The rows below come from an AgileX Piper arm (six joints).
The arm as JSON. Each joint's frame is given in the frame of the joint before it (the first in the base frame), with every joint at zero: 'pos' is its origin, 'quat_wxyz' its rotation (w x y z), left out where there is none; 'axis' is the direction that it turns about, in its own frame. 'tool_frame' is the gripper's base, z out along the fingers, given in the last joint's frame.
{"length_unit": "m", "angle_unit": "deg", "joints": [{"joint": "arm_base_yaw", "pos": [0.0, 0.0, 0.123], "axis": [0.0, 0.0, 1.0]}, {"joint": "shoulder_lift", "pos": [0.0, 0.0, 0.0], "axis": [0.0, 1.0, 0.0]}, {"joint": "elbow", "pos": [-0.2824, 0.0, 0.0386], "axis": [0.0, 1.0, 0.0]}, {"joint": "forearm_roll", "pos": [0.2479, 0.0, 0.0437], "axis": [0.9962, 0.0, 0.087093]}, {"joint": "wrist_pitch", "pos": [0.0, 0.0, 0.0], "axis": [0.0, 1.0, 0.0]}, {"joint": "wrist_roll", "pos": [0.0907, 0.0, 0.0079], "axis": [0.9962, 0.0, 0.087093]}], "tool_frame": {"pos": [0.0, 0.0, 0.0], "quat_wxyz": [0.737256, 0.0, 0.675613, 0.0]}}
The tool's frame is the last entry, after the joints.
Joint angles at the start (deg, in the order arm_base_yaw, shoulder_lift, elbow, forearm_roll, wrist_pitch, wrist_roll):
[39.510, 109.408, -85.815, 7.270, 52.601, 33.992]
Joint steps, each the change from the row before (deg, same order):
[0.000, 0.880, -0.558, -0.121, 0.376, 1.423]
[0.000, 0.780, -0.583, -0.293, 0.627, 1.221]
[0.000, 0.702, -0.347, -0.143, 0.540, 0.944]
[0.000, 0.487, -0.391, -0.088, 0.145, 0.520]
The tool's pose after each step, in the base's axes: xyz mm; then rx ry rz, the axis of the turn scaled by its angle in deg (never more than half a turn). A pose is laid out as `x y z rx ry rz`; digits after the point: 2 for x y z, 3 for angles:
308.18 265.86 227.94 -1.020 167.872 23.702
309.86 266.86 224.81 0.528 168.649 22.913
310.94 267.60 221.17 1.807 169.492 22.156
312.26 268.56 219.44 2.513 169.719 21.928

